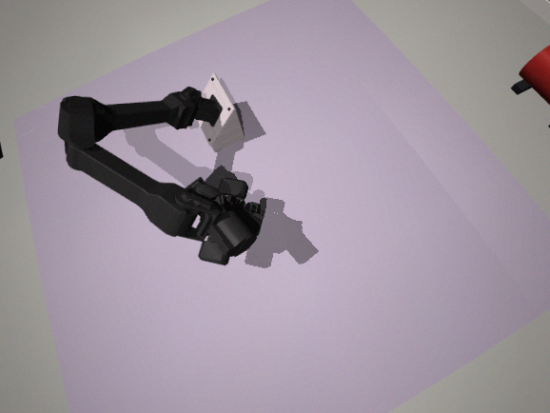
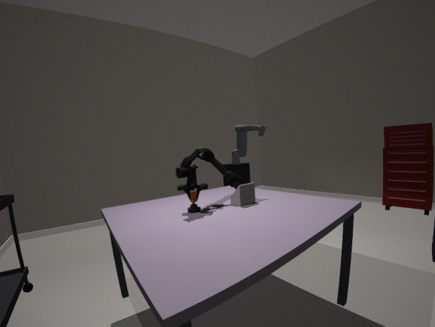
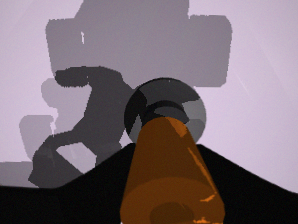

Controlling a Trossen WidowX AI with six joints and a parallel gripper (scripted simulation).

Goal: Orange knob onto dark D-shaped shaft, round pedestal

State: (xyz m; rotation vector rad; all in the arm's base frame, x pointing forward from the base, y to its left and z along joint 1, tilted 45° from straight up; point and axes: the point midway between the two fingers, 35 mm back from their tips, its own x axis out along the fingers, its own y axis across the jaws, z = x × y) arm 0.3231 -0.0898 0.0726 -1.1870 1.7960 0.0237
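My gripper tip is 4 cm above the dark pedestal. From my gripper tip the other things lie so: orange knob 2 cm above.
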